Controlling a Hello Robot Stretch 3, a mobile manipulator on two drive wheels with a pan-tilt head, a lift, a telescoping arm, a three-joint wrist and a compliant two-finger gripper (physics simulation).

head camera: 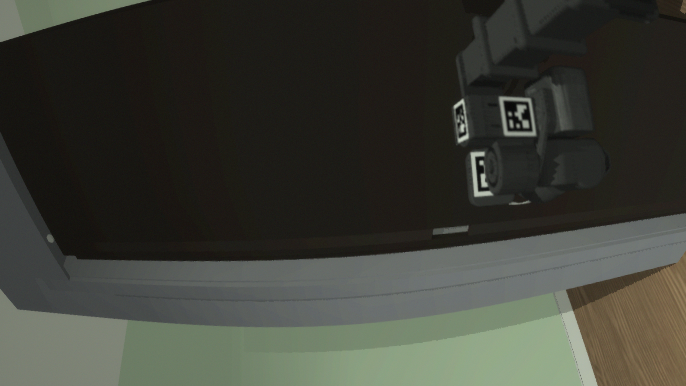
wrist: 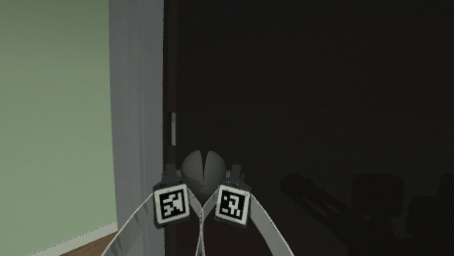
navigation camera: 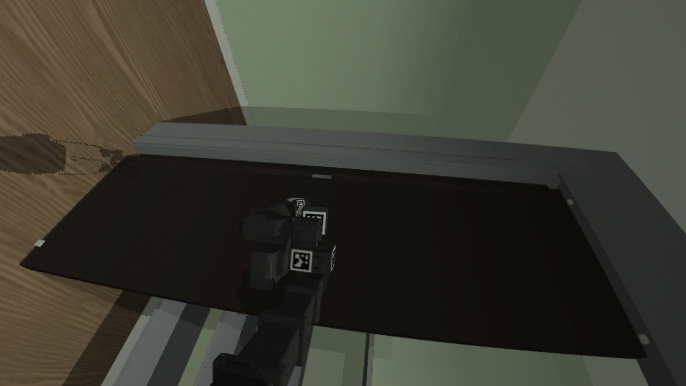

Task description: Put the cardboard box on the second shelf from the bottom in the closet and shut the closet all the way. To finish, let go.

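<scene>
The closet's dark door fills most of every view. It hangs on a grey frame, with a small metal plate on the edge next to the frame. My gripper is shut with its round pads pressed together and nothing between them. It points at the door face close to that frame-side edge.
A green wall runs beside the frame. Wooden floor lies below. Past the door's free edge, pale shelf parts show in the navigation view. My arm reaches across the door.
</scene>
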